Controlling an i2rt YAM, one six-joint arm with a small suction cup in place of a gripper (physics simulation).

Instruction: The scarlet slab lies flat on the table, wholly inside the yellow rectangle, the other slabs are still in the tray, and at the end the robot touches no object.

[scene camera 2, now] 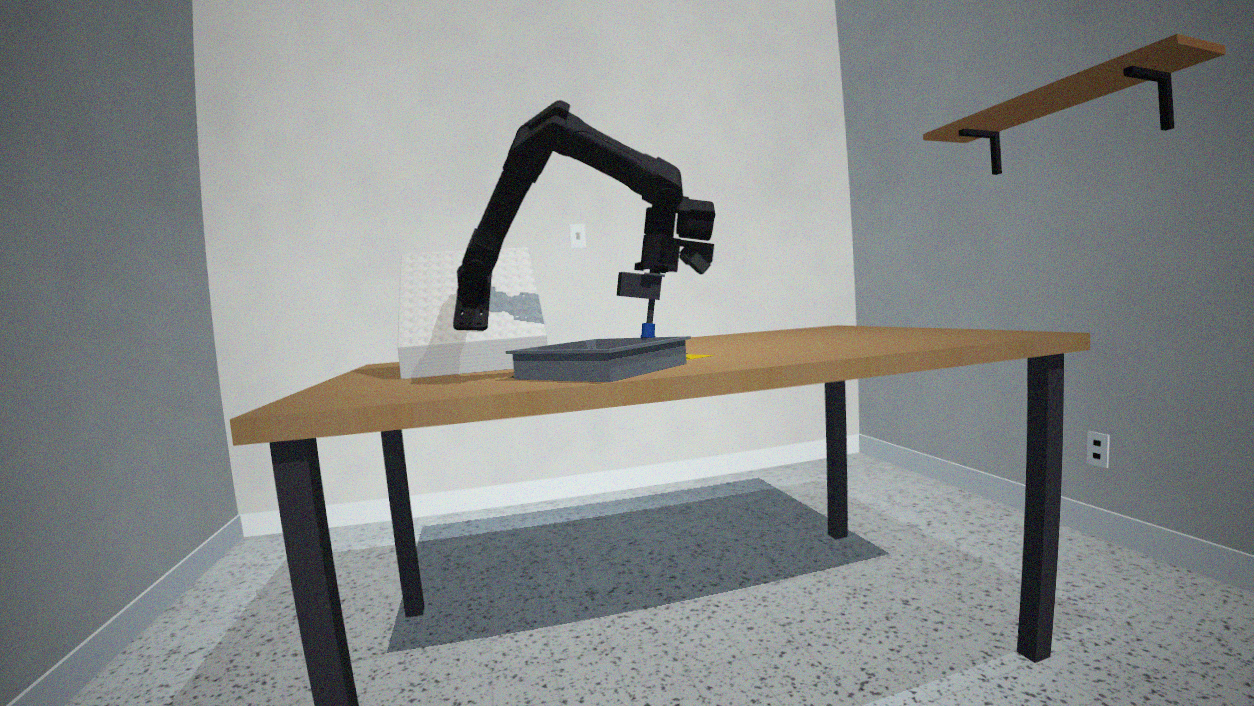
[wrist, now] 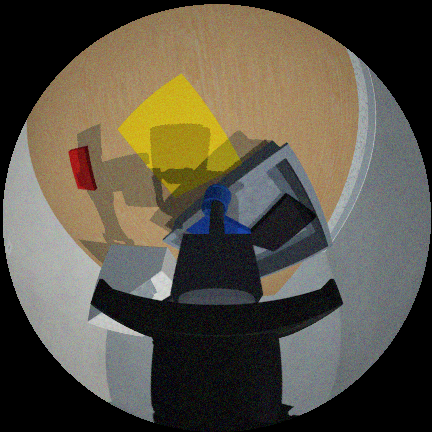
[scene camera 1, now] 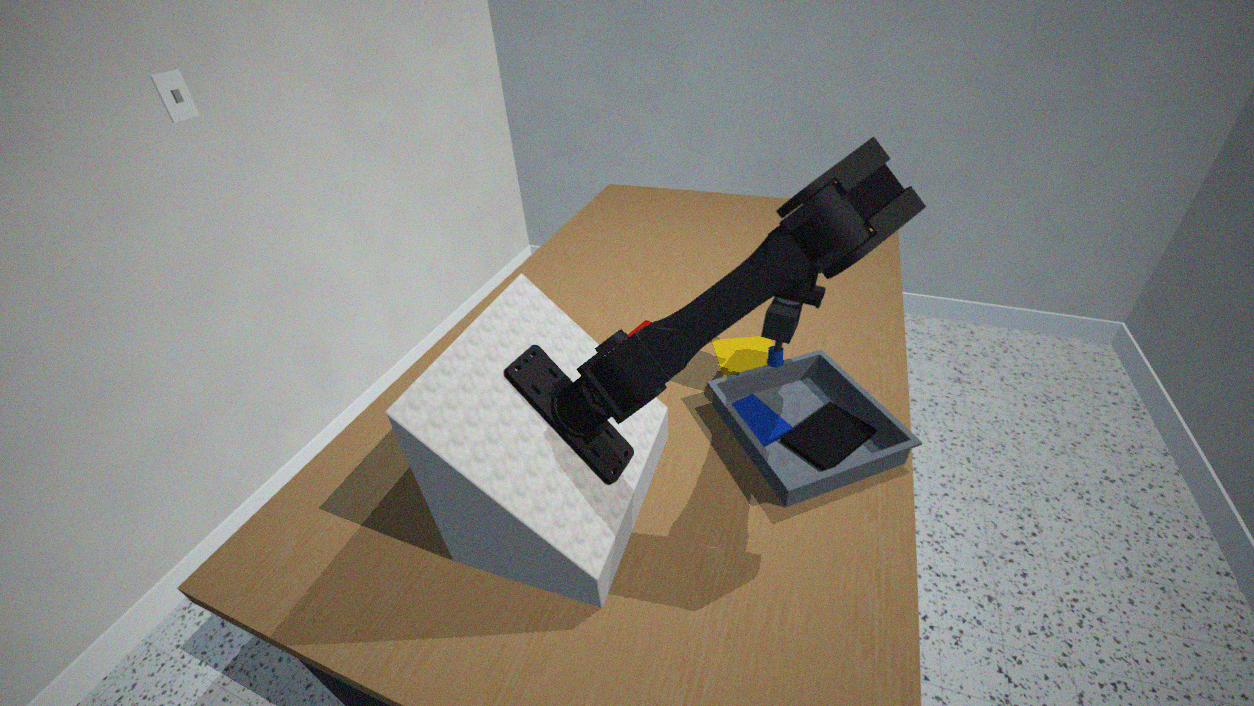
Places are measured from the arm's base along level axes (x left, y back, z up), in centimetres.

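Pixels of known places: hand, its tool point: [scene camera 2: 647,339] [wrist: 216,193] [scene camera 1: 774,363]; arm's base, origin of its link: [scene camera 2: 473,297] [scene camera 1: 569,415].
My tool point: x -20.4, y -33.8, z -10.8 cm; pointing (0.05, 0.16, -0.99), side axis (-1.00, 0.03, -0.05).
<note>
Ahead of a thing's pixels: the offset from my tool point to its top centre. "spot": to the spot under its first point. Level surfaces: height alone.
The scarlet slab @(dx +26.5, dy -5.0, dz -3.7 cm) [scene camera 1: 640,328] [wrist: 82,168] is on the table outside the yellow rectangle @(spot: dx +8.0, dy -9.5, dz -4.6 cm) [scene camera 1: 741,345] [scene camera 2: 697,356] [wrist: 175,100], on its left in the wrist view; the arm partly hides the slab in scene camera 1. The grey tray @(dx -7.3, dy +10.1, dz +0.3 cm) [scene camera 1: 851,473] [scene camera 2: 561,365] stands beside the rectangle. It holds a blue slab @(dx +0.2, dy +10.7, dz -3.3 cm) [scene camera 1: 760,418] [wrist: 240,227] and a black slab @(dx -11.2, dy +10.1, dz -3.4 cm) [scene camera 1: 829,435] [wrist: 282,222], which touch or overlap. My suction cup [scene camera 1: 775,357] [scene camera 2: 647,330] [wrist: 217,195] is open, with nothing on it, near the tray's rim on the rectangle's side. Its exact height is unclear.
The arm's base sits on a white studded wedge block [scene camera 1: 456,420] [scene camera 2: 438,298] on the table @(dz -4.7 cm) [scene camera 1: 789,596] [scene camera 2: 877,343]. The tray stands near a table edge. A wooden shelf [scene camera 2: 1079,87] is on the wall, away from the arm.
</note>
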